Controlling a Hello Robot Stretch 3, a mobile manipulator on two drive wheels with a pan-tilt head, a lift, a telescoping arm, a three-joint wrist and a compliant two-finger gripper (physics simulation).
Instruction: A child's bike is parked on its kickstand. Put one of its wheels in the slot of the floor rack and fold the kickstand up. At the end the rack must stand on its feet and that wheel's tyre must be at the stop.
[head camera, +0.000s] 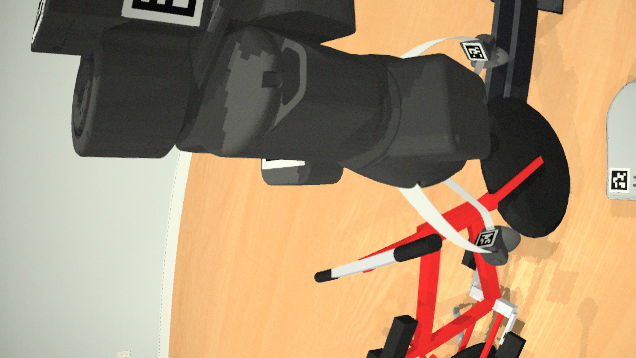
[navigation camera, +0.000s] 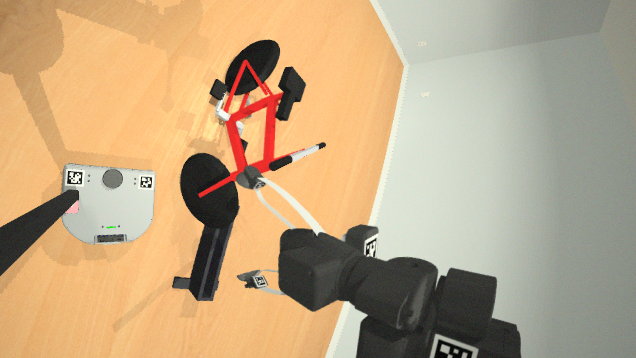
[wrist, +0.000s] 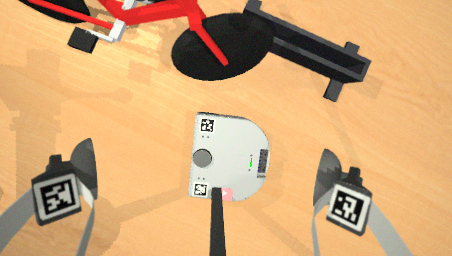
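The red bike stands upright. Its front wheel is at the near end of the dark floor rack, turned at an angle to the slot. Whether the tyre is in the slot is hidden. The white handlebar has black grips. The kickstand's position cannot be told. My gripper is open and empty. In the head and navigation views one fingertip overlaps the frame's front, the other appears beside the rack.
My grey base stands on the floor beside the front wheel, with the black mast over it. The black saddle is behind the handlebar. A pale wall runs along the bike's far side.
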